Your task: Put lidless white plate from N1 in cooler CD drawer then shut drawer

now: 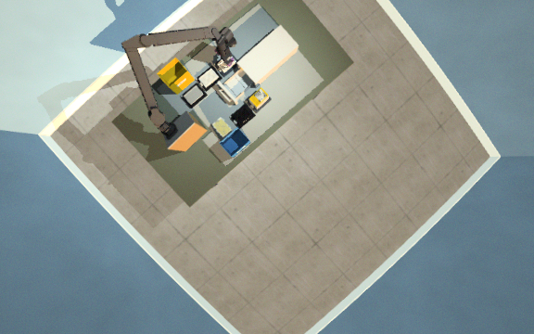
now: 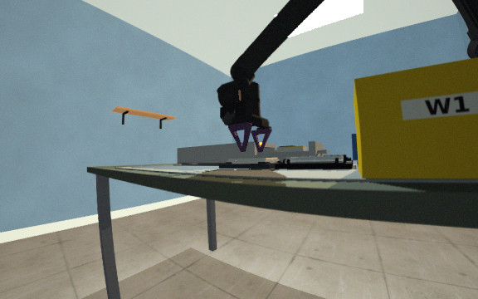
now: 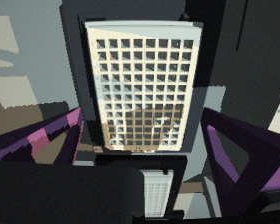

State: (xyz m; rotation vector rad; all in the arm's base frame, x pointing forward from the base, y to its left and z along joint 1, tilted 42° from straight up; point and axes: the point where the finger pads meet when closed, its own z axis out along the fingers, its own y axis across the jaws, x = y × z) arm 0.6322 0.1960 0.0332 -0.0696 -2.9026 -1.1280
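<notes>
The white plate lies 30 mm below my hand. Also, from my hand: cooler CD 190 mm to the right, 110 mm ahead, 20 mm below; then cooler drawer 180 mm to the right, 30 mm below, 30 mm behind; then yellow tip box 380 mm to the right, 20 mm behind.
</notes>
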